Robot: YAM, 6 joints.
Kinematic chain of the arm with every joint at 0, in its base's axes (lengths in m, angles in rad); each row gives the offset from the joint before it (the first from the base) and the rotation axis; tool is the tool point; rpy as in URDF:
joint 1: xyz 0 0 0.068 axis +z
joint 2: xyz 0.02 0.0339 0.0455 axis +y
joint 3: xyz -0.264 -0.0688 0 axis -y
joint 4: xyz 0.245 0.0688 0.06 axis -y
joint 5: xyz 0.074 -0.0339 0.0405 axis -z
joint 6: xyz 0.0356 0 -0.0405 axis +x
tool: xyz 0 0 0 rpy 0 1.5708 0
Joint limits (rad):
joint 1: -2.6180..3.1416
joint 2: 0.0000..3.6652
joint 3: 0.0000..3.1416
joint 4: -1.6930..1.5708
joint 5: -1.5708..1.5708
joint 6: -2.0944..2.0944
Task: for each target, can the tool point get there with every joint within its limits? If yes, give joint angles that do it. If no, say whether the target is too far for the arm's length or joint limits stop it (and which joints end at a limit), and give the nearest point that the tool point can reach.
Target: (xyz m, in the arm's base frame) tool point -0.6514 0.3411 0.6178
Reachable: no: too far | nearest point -0.4709 0.2466 0.4741 | short by 0.249 m
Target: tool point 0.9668 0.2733 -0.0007
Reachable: no: too far | nearest point 0.6175 0.1746 0.0414 | short by 0.365 m
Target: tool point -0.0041 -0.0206 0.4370
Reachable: yes | joints 0.9568 0.5441 1.5108 -1.4335 0.2420 -1.5130
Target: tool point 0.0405 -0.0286 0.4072
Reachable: yes | joints 2.3346 0.3625 1.3808 -1.3960 0.2691 1.0921
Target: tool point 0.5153 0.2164 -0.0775
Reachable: yes | joints 0.3712 3.3132 2.8981 -0.8678 -0.4272 0.2170
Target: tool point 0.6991 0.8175 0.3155
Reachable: no: too far | nearest point 0.4125 0.4824 0.2311 | short by 0.449 m
